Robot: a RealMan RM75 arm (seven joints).
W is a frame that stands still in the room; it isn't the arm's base.
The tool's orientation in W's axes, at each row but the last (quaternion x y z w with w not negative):
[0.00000, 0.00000, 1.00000, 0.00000]
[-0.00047, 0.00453, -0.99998, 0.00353]
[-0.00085, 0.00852, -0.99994, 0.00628]
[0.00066, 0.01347, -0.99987, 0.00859]
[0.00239, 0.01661, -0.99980, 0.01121]
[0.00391, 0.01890, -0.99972, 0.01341]
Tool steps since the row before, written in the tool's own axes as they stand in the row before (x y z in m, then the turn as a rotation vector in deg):
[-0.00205, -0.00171, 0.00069, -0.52, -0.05, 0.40]
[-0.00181, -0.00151, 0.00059, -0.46, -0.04, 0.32]
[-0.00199, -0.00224, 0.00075, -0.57, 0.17, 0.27]
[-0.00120, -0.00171, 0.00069, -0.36, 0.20, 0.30]
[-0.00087, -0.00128, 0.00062, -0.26, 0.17, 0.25]
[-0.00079, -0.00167, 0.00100, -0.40, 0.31, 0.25]
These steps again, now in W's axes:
[0.00205, 0.00171, 0.00069, 0.52, 0.05, 0.40]
[0.00180, 0.00152, 0.00060, 0.46, 0.04, 0.32]
[0.00196, 0.00225, 0.00078, 0.57, -0.17, 0.27]
[0.00117, 0.00171, 0.00074, 0.36, -0.20, 0.30]
[0.00084, 0.00128, 0.00067, 0.26, -0.17, 0.25]
[0.00074, 0.00165, 0.00107, 0.41, -0.31, 0.24]

